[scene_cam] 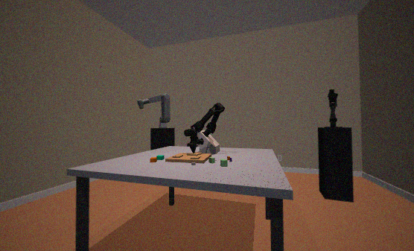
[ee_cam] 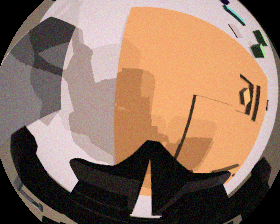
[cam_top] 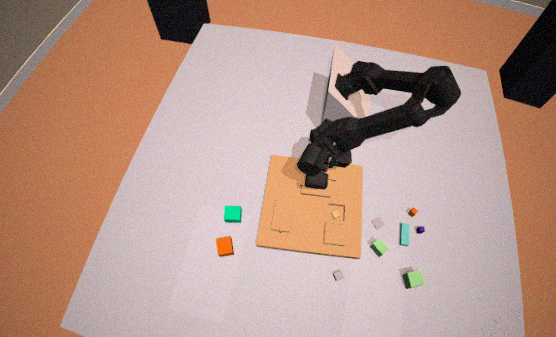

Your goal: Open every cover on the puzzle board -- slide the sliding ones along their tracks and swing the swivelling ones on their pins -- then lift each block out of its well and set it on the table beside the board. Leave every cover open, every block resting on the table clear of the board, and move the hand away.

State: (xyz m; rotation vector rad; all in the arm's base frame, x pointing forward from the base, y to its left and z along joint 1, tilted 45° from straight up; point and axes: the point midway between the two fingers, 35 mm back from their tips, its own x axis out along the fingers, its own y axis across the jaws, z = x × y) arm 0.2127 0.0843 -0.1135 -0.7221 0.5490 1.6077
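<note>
Now: the tan puzzle board 9 cm ahead of my gripper tip and 2 cm to the left of it. Round my gripper tip: teal bar (31 cm to the left, 12 cm ahead, 2 cm below); tiny orange cube (32 cm to the left, 5 cm ahead, 1 cm below); green block (20 cm to the right, 20 cm ahead, 1 cm below).
</note>
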